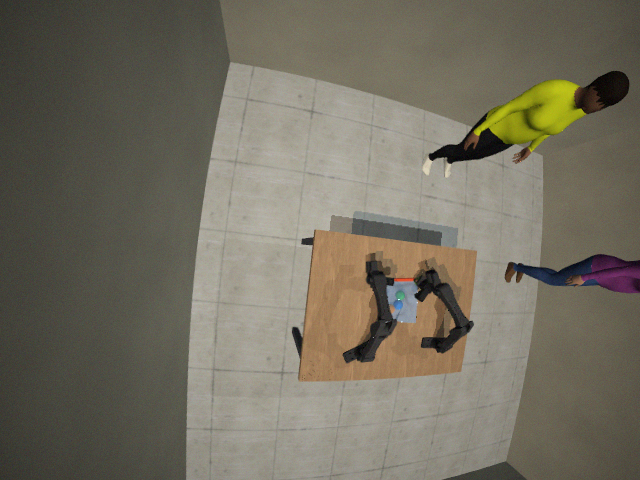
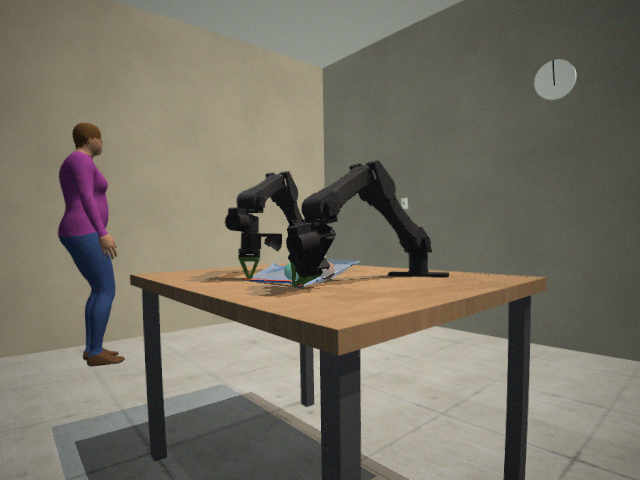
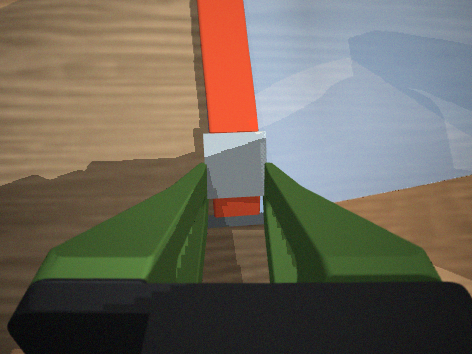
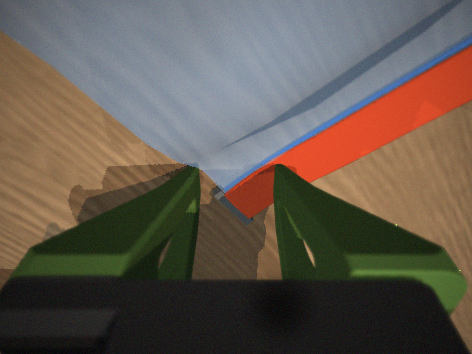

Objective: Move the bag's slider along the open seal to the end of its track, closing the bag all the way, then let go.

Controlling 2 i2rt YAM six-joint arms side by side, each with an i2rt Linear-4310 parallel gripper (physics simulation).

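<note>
A pale blue bag [image 1: 409,311] [image 3: 310,155] [image 4: 175,75] lies on the table with a red seal track [image 1: 403,280] [image 3: 227,65] [image 4: 370,130] along one edge. A light grey slider [image 3: 236,155] sits on the track. A short red stretch lies between it and a dark grey end piece [image 3: 236,220]. My left gripper [image 3: 235,176] [image 2: 296,285] is shut on the slider, a green finger at each side. My right gripper [image 4: 236,177] [image 2: 250,277] is at the bag's opposite corner, its fingers slightly apart around that corner and its grey end piece [image 4: 235,209]; no firm grip shows.
A green ball [image 1: 400,295], a blue ball [image 1: 398,304] and an orange object [image 1: 392,308] are at the bag. Both arms reach over the wooden table [image 1: 330,310] [image 2: 413,304]. Two people stand beyond it, one in yellow [image 1: 547,111] and one in purple [image 1: 615,273] [image 2: 82,193].
</note>
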